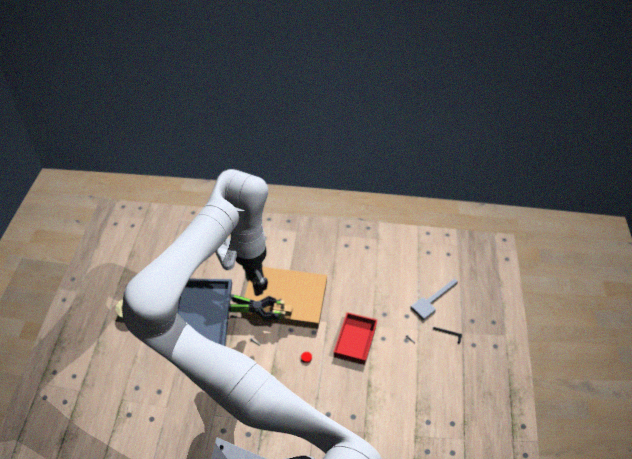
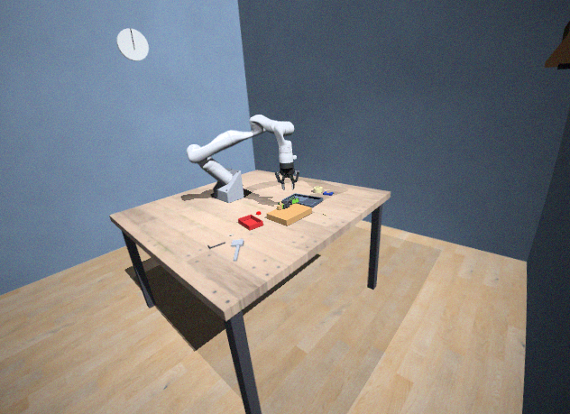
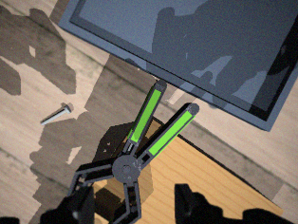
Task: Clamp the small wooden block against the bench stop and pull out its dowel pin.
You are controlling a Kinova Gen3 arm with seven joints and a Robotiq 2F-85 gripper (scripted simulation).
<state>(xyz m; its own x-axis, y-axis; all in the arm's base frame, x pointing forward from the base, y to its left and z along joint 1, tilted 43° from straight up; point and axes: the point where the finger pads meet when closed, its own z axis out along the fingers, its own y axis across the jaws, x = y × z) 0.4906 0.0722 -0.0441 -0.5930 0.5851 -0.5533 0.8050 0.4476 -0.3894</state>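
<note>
The dowel pin is 70 mm to the right of my hand and 80 mm below it. The rest, counted from my hand: bench board 50 mm ahead, 60 mm to the right, 120 mm below; then wooden block 70 mm to the right, 100 mm below; then blue-grey tray 30 mm behind, 150 mm to the left, 130 mm below.
</note>
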